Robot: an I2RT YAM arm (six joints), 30 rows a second.
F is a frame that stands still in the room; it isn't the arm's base.
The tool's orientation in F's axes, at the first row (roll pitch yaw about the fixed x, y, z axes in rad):
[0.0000, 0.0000, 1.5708]
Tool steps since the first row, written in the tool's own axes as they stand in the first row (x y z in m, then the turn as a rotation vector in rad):
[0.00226, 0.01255, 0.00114, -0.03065, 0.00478, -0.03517]
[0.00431, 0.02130, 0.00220, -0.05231, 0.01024, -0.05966]
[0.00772, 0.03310, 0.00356, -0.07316, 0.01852, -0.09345]
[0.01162, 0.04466, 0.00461, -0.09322, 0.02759, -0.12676]
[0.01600, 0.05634, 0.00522, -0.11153, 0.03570, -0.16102]
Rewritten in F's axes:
[-0.01255, 0.00226, 0.00114, -0.00478, -0.03065, -0.03517]
[-0.02130, 0.00431, 0.00220, -0.01024, -0.05231, -0.05966]
[-0.03310, 0.00772, 0.00356, -0.01852, -0.07316, -0.09345]
[-0.04466, 0.01162, 0.00461, -0.02759, -0.09322, -0.12676]
[-0.05634, 0.01600, 0.00522, -0.03570, -0.11153, -0.16102]

